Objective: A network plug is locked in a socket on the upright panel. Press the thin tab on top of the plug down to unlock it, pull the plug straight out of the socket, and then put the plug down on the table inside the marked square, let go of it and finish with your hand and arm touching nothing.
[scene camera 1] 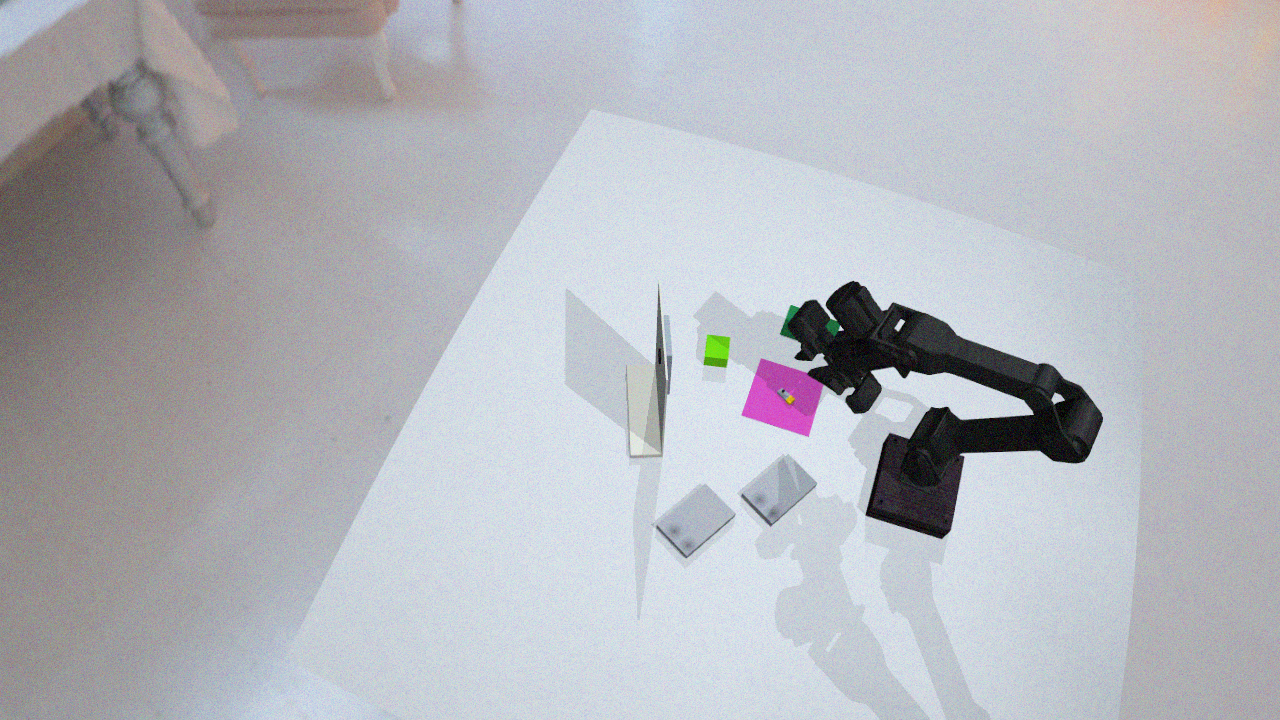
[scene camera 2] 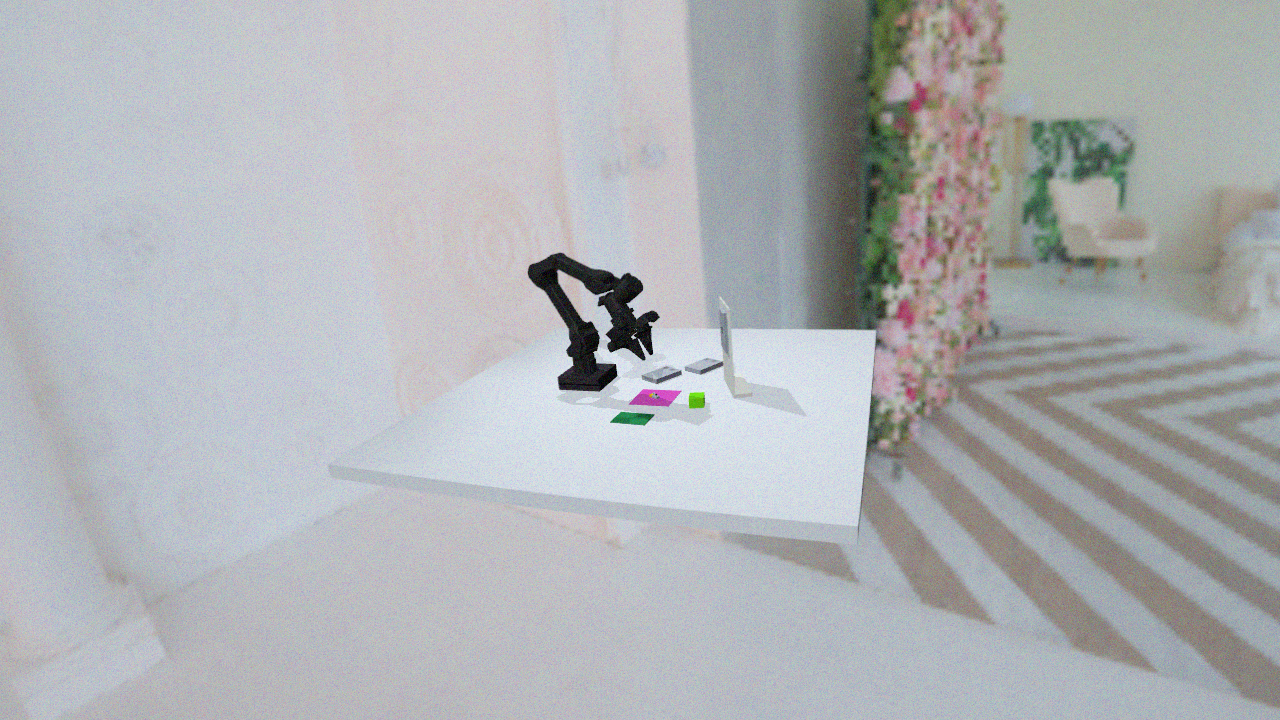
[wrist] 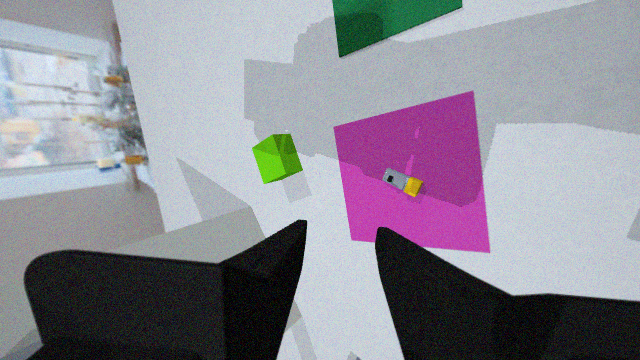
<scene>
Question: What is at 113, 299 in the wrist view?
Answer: My gripper.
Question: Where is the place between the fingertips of my gripper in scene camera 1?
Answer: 802, 364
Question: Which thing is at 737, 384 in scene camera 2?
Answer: An upright panel.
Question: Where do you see a magenta square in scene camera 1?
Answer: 763, 403
</scene>
